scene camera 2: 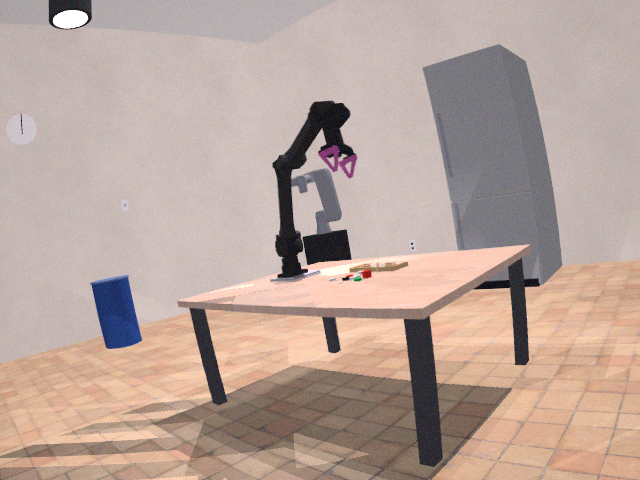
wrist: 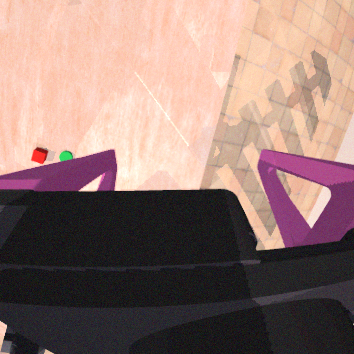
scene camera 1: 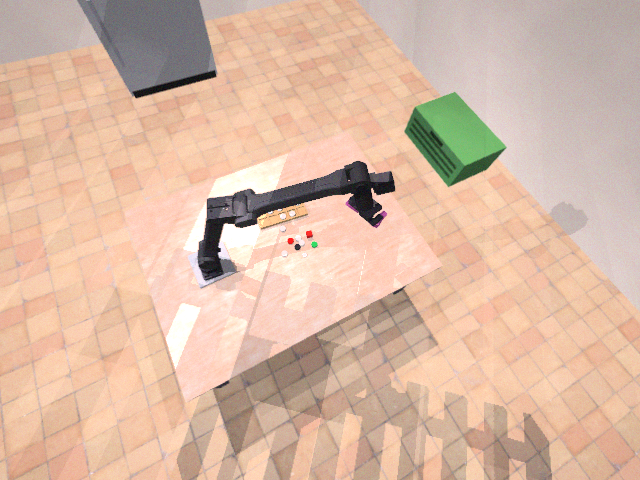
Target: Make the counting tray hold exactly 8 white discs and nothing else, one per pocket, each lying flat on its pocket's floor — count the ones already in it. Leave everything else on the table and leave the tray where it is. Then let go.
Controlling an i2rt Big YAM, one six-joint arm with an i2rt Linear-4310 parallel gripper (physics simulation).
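Observation:
The wooden counting tray [scene camera 1: 300,212] [scene camera 2: 382,268] lies on the table, partly hidden by the arm in scene view 1; two white discs [scene camera 1: 282,215] [scene camera 1: 292,212] show clearly in it, and the full count is hidden. In front of it, several loose white discs [scene camera 1: 282,228] [scene camera 1: 284,253] [scene camera 1: 304,254] lie around a red disc [scene camera 1: 290,240], a black disc [scene camera 1: 297,246], a green disc [scene camera 1: 314,244] [scene camera 2: 357,279] [wrist: 65,156] and a red cube [scene camera 1: 309,234] [scene camera 2: 366,273] [wrist: 39,155]. My gripper [scene camera 1: 367,214] [scene camera 2: 342,173] [wrist: 190,157] is open and empty, high above the table, to the right of these in scene view 1.
The arm's base plate [scene camera 1: 230,265] stands at the table's left part in scene view 1. The table [scene camera 1: 330,304] [scene camera 2: 372,297] has its edge below the right finger in the wrist view. A green cabinet [scene camera 1: 460,134] and a grey fridge [scene camera 1: 160,41] [scene camera 2: 480,144] stand away from the table.

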